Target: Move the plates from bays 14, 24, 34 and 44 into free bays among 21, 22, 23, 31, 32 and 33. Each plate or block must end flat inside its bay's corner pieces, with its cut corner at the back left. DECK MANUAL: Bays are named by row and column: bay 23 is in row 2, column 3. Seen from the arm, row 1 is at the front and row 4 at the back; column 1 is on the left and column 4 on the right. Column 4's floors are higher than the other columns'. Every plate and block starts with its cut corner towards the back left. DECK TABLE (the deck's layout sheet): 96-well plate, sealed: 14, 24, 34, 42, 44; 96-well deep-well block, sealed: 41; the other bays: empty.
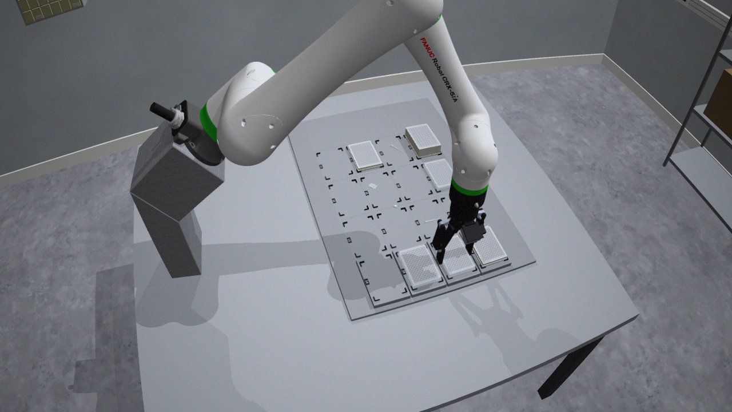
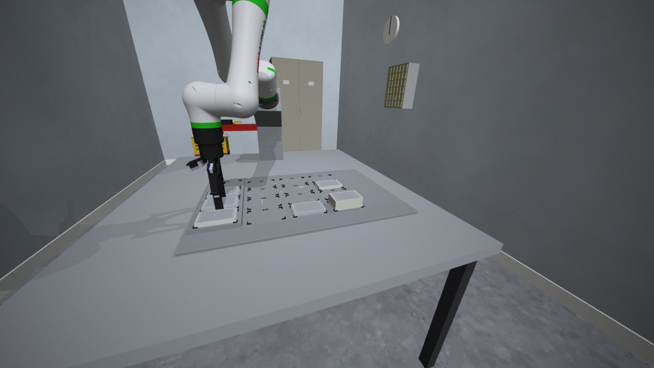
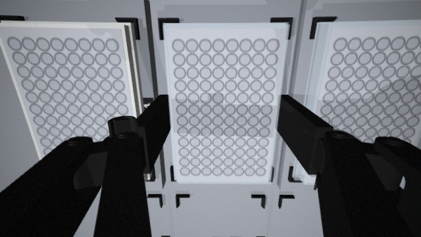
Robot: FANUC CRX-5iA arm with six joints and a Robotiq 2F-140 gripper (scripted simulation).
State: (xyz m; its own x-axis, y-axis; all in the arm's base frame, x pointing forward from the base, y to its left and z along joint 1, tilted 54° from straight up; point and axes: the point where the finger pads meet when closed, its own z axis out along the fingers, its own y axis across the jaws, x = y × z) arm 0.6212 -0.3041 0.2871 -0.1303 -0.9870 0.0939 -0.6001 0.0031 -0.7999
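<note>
My gripper is now 40 mm past the bay label 34, 10 mm to the right of it and 30 mm above it. The rest, counted from my hand: small white disc (30 mm behind, 260 mm to the left, 40 mm below); then thin white rod (30 mm ahead, 150 mm to the left, 40 mm below); then small white square (50 mm behind, 370 mm to the left, 40 mm below).
</note>
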